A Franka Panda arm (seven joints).
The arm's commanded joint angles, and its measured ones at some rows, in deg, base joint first. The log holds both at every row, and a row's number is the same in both.
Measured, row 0: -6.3, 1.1, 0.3, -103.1, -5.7, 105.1, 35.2
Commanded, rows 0 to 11: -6.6, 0.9, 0.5, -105.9, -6.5, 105.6, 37.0; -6.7, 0.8, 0.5, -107.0, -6.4, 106.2, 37.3; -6.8, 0.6, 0.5, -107.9, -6.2, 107.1, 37.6; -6.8, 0.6, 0.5, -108.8, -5.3, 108.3, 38.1; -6.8, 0.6, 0.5, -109.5, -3.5, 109.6, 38.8; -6.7, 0.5, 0.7, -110.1, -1.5, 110.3, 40.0; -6.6, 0.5, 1.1, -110.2, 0.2, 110.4, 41.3; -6.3, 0.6, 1.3, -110.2, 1.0, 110.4, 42.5; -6.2, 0.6, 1.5, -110.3, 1.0, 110.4, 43.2; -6.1, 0.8, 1.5, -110.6, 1.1, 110.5, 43.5; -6.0, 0.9, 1.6, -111.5, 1.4, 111.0, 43.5; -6.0, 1.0, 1.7, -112.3, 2.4, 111.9, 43.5
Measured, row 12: -6.0, 1.4, 1.2, -109.8, 0.4, 109.6, 42.2
